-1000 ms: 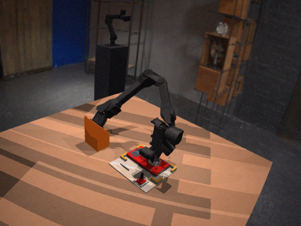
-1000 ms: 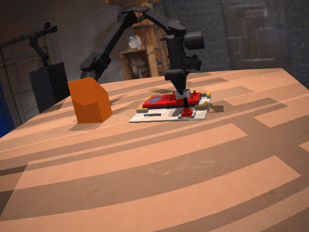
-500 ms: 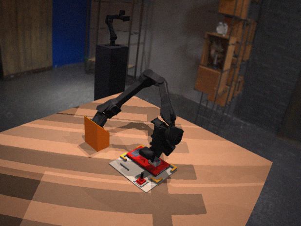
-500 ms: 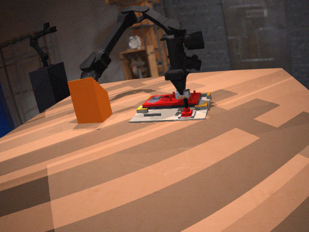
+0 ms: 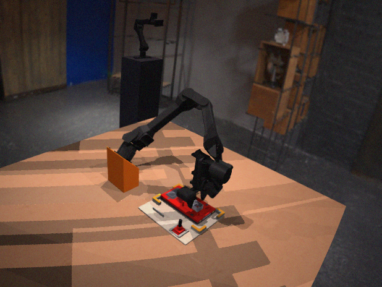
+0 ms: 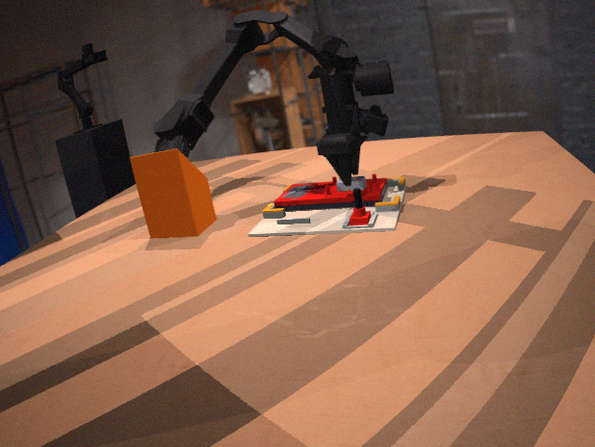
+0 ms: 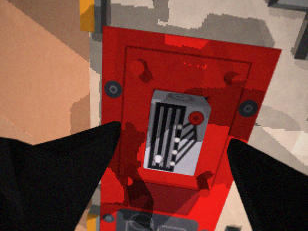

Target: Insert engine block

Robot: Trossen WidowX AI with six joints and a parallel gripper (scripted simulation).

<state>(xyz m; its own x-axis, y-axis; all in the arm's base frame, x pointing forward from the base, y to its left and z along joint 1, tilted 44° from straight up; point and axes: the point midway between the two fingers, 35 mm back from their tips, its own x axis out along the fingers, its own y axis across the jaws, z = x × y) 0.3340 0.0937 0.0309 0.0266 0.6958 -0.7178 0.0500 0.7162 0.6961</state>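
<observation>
My gripper tip is now 20 mm above the grey engine block.
</observation>
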